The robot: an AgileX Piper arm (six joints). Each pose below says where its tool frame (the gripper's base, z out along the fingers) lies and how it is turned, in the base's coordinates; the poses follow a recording.
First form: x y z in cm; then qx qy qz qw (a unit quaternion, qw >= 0).
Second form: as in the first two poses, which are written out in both.
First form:
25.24 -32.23 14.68 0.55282 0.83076 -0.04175 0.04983
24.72 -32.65 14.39 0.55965 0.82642 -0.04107 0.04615
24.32 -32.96 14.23 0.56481 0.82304 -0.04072 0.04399
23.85 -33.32 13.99 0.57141 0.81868 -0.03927 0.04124
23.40 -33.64 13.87 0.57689 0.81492 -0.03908 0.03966
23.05 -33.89 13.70 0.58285 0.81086 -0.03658 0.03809
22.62 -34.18 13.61 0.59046 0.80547 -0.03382 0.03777
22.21 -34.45 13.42 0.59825 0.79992 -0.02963 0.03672
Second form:
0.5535 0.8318 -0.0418 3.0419 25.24 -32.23 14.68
0.5602 0.8273 -0.0411 3.0493 24.72 -32.65 14.39
0.5654 0.8238 -0.0408 3.0536 24.32 -32.96 14.23
0.5719 0.8194 -0.0393 3.0591 23.85 -33.32 13.99
0.5773 0.8156 -0.0391 3.0623 23.40 -33.64 13.87
0.5833 0.8115 -0.0366 3.0654 23.05 -33.89 13.70
0.5909 0.8060 -0.0338 3.0660 22.62 -34.18 13.61
0.5987 0.8005 -0.0296 3.0681 22.21 -34.45 13.42

